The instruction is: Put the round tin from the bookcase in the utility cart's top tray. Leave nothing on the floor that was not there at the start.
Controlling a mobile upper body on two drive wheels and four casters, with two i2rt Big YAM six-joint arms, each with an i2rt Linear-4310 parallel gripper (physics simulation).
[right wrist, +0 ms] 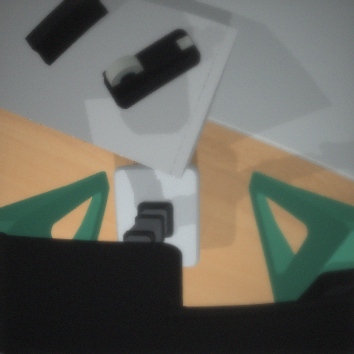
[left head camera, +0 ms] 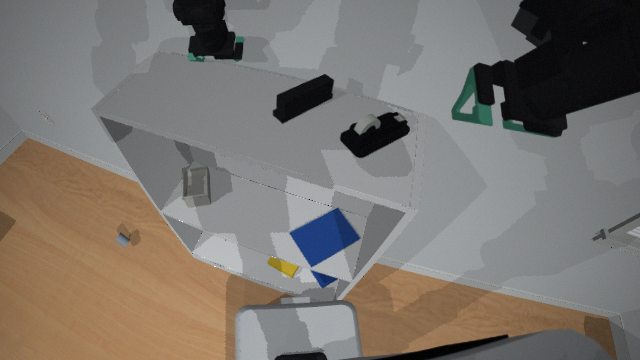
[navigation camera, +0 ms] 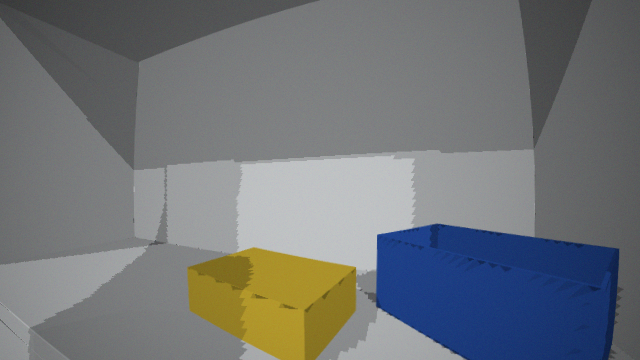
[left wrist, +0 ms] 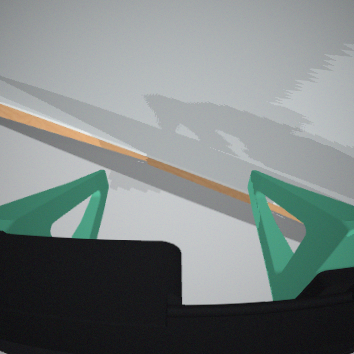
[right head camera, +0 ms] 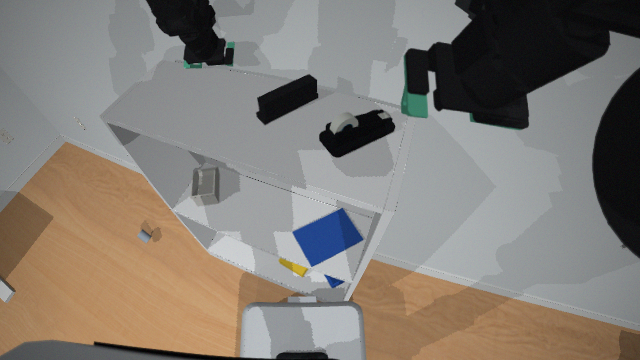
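Note:
A small blue-grey round tin lies on the wooden floor to the left of the white bookcase and looks tipped on its side. No tin shows on the bookcase's top board. My left gripper is open and empty near the back left edge of the bookcase top, well away from the tin. My right gripper is open and empty, to the right of the bookcase top. The utility cart cannot be made out in these views.
A black stand and a tape dispenser are on the bookcase top. Shelves hold a grey bin, a blue box, a yellow box and a lower blue bin. My base is close in front.

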